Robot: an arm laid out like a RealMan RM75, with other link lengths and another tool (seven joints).
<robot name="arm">
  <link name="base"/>
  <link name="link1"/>
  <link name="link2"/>
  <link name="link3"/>
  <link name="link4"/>
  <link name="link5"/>
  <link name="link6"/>
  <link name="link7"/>
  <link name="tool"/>
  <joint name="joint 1" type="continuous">
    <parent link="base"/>
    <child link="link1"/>
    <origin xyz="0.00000 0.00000 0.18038" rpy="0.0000 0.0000 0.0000"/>
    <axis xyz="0 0 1"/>
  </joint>
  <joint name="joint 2" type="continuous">
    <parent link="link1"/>
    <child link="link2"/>
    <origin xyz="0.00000 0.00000 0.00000" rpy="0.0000 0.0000 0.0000"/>
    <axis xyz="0 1 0"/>
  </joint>
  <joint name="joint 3" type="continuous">
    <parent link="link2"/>
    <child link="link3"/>
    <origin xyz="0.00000 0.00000 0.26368" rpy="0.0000 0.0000 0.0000"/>
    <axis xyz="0 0 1"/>
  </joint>
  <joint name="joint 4" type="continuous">
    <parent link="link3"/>
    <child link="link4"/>
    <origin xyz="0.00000 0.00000 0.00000" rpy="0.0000 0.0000 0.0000"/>
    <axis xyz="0 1 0"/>
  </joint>
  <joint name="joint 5" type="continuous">
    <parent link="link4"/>
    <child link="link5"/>
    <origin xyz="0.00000 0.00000 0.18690" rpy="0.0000 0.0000 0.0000"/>
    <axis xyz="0 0 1"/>
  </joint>
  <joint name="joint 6" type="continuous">
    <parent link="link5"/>
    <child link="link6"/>
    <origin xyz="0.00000 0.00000 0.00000" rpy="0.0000 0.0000 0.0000"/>
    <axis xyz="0 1 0"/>
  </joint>
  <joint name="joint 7" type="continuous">
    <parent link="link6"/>
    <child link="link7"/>
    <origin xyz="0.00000 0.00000 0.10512" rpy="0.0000 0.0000 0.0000"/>
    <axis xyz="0 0 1"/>
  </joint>
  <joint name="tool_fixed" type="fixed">
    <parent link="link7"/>
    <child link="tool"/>
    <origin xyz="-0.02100 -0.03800 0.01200" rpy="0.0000 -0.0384 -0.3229"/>
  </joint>
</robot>
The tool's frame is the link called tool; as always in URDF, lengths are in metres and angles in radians. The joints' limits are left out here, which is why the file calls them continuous.
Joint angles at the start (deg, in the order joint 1, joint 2, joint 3, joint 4, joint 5, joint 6, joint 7): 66.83 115.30 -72.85 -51.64 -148.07 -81.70 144.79
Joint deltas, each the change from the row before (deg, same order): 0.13 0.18 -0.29 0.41 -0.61 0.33 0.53; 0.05 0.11 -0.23 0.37 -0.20 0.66 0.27; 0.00 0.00 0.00 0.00 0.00 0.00 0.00; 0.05 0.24 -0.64 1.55 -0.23 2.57 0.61; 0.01 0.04 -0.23 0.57 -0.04 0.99 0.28; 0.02 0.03 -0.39 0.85 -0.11 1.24 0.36; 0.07 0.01 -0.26 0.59 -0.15 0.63 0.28; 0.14 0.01 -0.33 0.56 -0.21 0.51 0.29; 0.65 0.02 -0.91 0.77 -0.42 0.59 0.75; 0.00 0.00 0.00 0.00 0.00 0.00 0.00; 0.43 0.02 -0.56 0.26 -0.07 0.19 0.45; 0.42 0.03 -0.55 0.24 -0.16 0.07 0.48; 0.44 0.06 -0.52 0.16 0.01 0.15 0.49; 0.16 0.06 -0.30 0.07 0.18 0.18 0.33; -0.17 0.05 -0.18 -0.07 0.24 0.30 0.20
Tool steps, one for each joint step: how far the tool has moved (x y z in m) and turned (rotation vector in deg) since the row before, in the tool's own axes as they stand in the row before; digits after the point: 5 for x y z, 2 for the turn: 0.00047 0.00038 0.00191 0.25 0.61 0.27; -0.00002 -0.00013 0.00147 0.33 0.08 0.17; 0.00000 0.00000 0.00000 0.00 0.00 0.00; 0.00113 -0.00115 0.00522 1.03 -0.13 0.72; 0.00059 -0.00071 0.00164 0.44 -0.10 0.34; 0.00127 -0.00082 0.00245 0.53 0.08 0.41; 0.00092 -0.00038 0.00159 0.26 0.23 0.26; 0.00047 -0.00018 0.00144 0.24 0.34 0.12; -0.00266 0.00035 0.00134 0.49 0.74 -0.28; 0.00000 0.00000 0.00000 0.00 0.00 0.00; -0.00267 0.00060 0.00025 0.19 0.27 -0.26; -0.00237 0.00071 0.00025 0.16 0.39 -0.25; -0.00319 0.00089 0.00005 0.14 0.13 -0.23; -0.00158 0.00077 0.00036 0.01 -0.10 0.03; 0.00024 0.00044 0.00064 0.02 -0.25 0.22
